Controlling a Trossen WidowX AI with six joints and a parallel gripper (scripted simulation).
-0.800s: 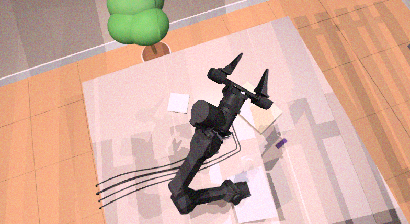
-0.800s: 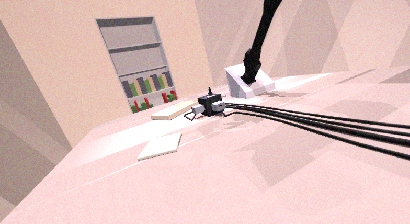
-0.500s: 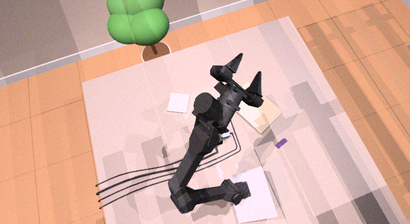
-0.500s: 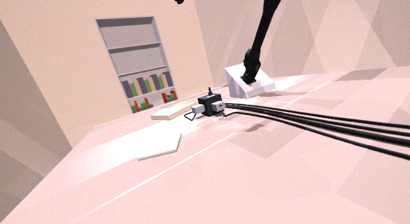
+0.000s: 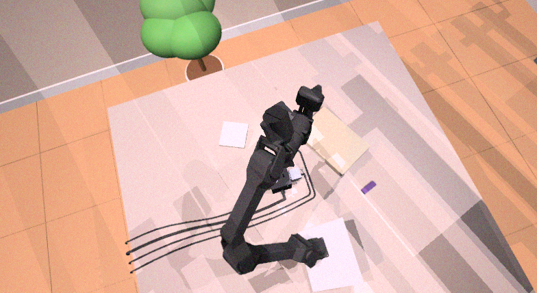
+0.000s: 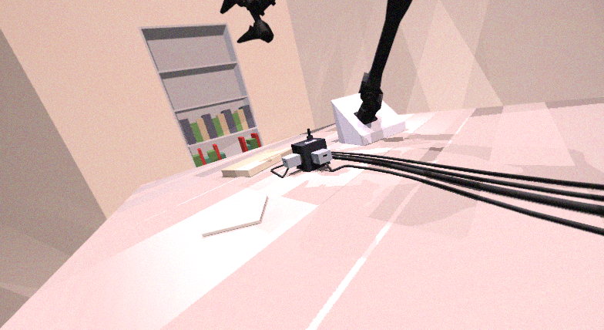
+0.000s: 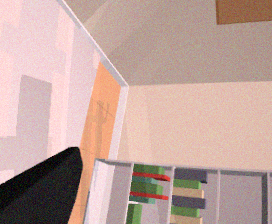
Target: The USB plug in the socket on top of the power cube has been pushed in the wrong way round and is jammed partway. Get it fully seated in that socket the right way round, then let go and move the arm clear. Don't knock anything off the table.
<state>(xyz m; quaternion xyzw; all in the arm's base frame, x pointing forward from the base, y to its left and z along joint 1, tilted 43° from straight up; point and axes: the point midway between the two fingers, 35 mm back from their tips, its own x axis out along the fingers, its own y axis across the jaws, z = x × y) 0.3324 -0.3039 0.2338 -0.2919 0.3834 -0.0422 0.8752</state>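
My gripper tip is now 350 mm above the dark USB plug, 160 mm to the right of it and 90 mm past it. Round my gripper tip: cream book: 430 mm below, 110 mm to the right, 10 mm ahead; then purple block: 430 mm below, 210 mm behind, 180 mm to the right; then white tile: 440 mm below, 260 mm to the left, 150 mm ahead.
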